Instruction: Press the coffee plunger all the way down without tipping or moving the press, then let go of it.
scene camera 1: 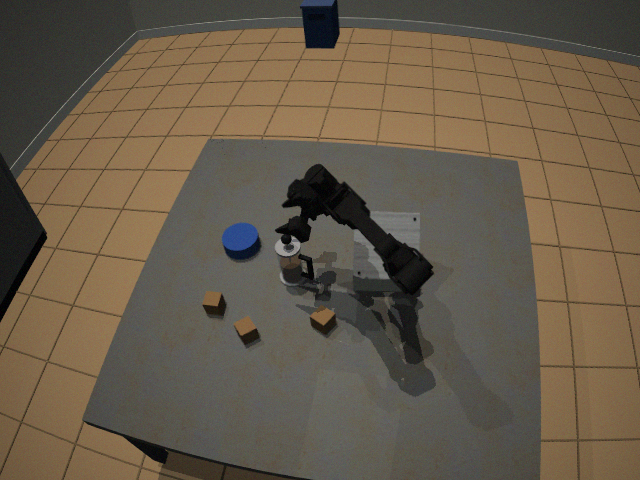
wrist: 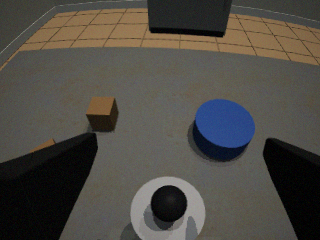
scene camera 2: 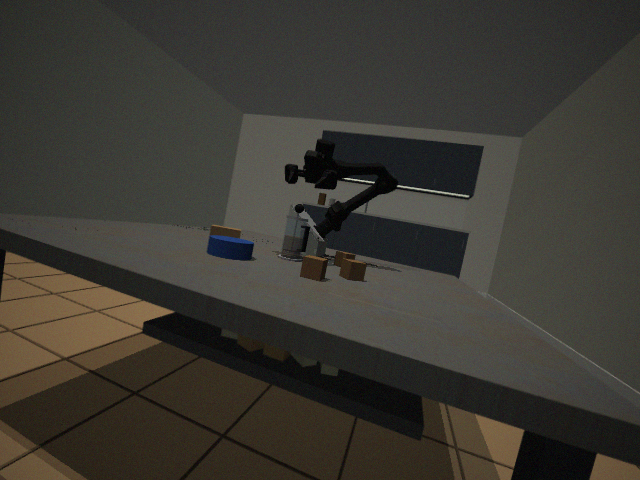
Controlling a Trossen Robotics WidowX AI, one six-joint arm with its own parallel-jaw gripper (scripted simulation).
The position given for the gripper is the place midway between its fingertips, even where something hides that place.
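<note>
Gripper (scene camera 1: pixel 279 218) open, holding nothing. Glass coffee press (scene camera 1: pixel 293 274), blue disc (scene camera 1: pixel 241 240). Gripper (wrist: pixel 181 144), blue disc (wrist: pixel 222 129). Gripper (scene camera 2: pixel 301 184), glass coffee press (scene camera 2: pixel 296 233), blue disc (scene camera 2: pixel 225 247).
</note>
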